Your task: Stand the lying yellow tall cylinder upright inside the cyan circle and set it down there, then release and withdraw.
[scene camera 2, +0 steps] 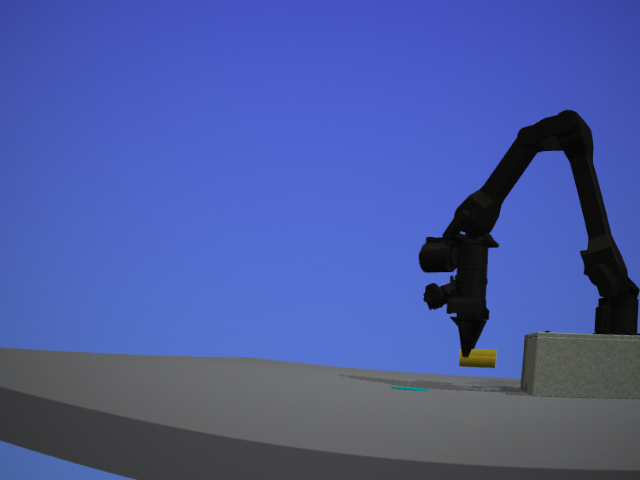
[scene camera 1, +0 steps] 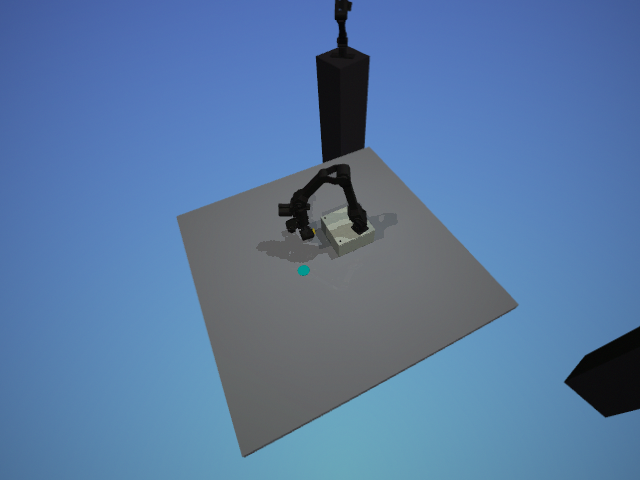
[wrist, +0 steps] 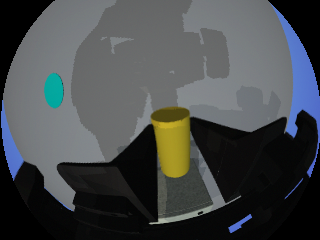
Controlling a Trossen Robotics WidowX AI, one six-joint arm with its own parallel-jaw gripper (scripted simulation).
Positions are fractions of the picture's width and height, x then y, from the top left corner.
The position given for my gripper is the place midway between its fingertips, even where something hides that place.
Note:
My gripper (scene camera 2: 0.73,0.74) holds a yellow cylinder (wrist: 0.54,0.57).
My gripper is seen too in the wrist view (wrist: 0.54,0.52).

